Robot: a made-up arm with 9 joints. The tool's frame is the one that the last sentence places.
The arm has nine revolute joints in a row. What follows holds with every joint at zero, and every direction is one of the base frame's.
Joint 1 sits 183.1 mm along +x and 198.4 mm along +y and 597.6 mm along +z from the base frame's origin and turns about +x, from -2.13 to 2.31 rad.
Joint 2 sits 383.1 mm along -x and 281.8 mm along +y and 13.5 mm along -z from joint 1 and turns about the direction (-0.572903, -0.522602, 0.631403), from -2.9 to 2.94 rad.
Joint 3 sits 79.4 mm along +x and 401.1 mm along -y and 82 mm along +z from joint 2 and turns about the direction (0.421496, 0.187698, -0.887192), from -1.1 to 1.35 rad.
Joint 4 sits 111 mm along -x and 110.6 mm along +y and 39.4 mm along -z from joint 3 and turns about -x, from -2.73 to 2.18 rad.
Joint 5 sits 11.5 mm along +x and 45.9 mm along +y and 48.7 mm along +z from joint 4 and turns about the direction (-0.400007, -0.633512, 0.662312), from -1.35 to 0.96 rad.
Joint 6 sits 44.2 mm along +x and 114.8 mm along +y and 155.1 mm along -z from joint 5 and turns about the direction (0.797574, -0.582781, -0.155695), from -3.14 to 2.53 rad.
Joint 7 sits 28.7 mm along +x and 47.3 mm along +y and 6.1 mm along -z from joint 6 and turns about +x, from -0.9 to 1.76 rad.
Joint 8 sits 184.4 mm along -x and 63.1 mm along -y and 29.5 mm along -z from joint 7 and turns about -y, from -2.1 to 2.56 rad.
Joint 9 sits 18.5 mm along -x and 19.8 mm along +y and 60.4 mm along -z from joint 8 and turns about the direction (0.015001, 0.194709, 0.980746), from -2.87 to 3 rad.
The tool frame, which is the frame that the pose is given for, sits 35.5 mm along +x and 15.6 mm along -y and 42.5 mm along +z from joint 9; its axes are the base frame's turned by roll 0.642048, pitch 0.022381 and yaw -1.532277 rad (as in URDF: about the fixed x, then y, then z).
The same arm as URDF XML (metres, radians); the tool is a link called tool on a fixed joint. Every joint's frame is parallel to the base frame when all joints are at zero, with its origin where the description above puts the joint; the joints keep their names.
<robot name="arm">
<link name="base_link"/>
<link name="link1"/>
<link name="link2"/>
<link name="link3"/>
<link name="link4"/>
<link name="link5"/>
<link name="link6"/>
<link name="link7"/>
<link name="link8"/>
<link name="link9"/>
<link name="tool"/>
<joint name="joint 1" type="revolute"><parent link="base_link"/><child link="link1"/><origin xyz="0.1831 0.1984 0.5976" rpy="0 0 0"/><axis xyz="1 0 0"/><limit lower="-2.13" upper="2.31"/></joint>
<joint name="joint 2" type="revolute"><parent link="link1"/><child link="link2"/><origin xyz="-0.3831 0.2818 -0.0135" rpy="0 0 0"/><axis xyz="-0.572903 -0.522602 0.631403"/><limit lower="-2.9" upper="2.94"/></joint>
<joint name="joint 3" type="revolute"><parent link="link2"/><child link="link3"/><origin xyz="0.0794 -0.4011 0.082" rpy="0 0 0"/><axis xyz="0.421496 0.187698 -0.887192"/><limit lower="-1.1" upper="1.35"/></joint>
<joint name="joint 4" type="revolute"><parent link="link3"/><child link="link4"/><origin xyz="-0.111 0.1106 -0.0394" rpy="0 0 0"/><axis xyz="-1 0 0"/><limit lower="-2.73" upper="2.18"/></joint>
<joint name="joint 5" type="revolute"><parent link="link4"/><child link="link5"/><origin xyz="0.0115 0.0459 0.0487" rpy="0 0 0"/><axis xyz="-0.400007 -0.633512 0.662312"/><limit lower="-1.35" upper="0.96"/></joint>
<joint name="joint 6" type="revolute"><parent link="link5"/><child link="link6"/><origin xyz="0.0442 0.1148 -0.1551" rpy="0 0 0"/><axis xyz="0.797574 -0.582781 -0.155695"/><limit lower="-3.14" upper="2.53"/></joint>
<joint name="joint 7" type="revolute"><parent link="link6"/><child link="link7"/><origin xyz="0.0287 0.0473 -0.0061" rpy="0 0 0"/><axis xyz="1 0 0"/><limit lower="-0.9" upper="1.76"/></joint>
<joint name="joint 8" type="revolute"><parent link="link7"/><child link="link8"/><origin xyz="-0.1844 -0.0631 -0.0295" rpy="0 0 0"/><axis xyz="0 -1 0"/><limit lower="-2.1" upper="2.56"/></joint>
<joint name="joint 9" type="revolute"><parent link="link8"/><child link="link9"/><origin xyz="-0.0185 0.0198 -0.0604" rpy="0 0 0"/><axis xyz="0.015001 0.194709 0.980746"/><limit lower="-2.87" upper="3"/></joint>
<joint name="tool_fixed" type="fixed"><parent link="link9"/><child link="tool"/><origin xyz="0.0355 -0.0156 0.0425" rpy="0.642 0.0224 -1.5323"/></joint>
</robot>

